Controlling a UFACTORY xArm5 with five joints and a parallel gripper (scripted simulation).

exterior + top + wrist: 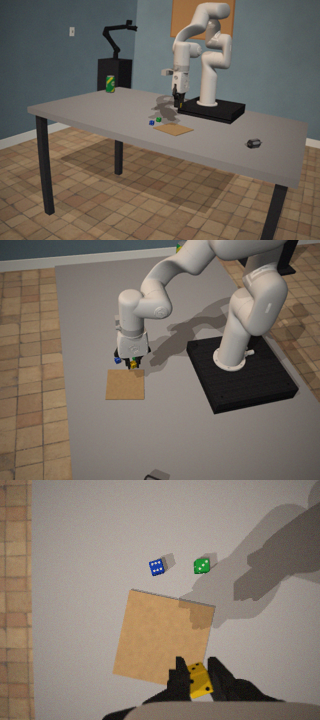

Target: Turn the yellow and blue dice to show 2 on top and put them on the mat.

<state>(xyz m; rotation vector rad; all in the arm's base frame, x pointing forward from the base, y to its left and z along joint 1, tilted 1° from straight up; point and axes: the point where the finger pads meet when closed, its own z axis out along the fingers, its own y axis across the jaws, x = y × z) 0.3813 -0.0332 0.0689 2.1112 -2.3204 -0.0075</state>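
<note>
The mat is 3 cm ahead of my hand and 12 cm below it. From my hand the other things lie so: blue die (3 cm ahead, 12 cm to the right, 12 cm below); then green die (4 cm behind, 12 cm to the right, 12 cm below); then yellow die (1 cm below).
</note>
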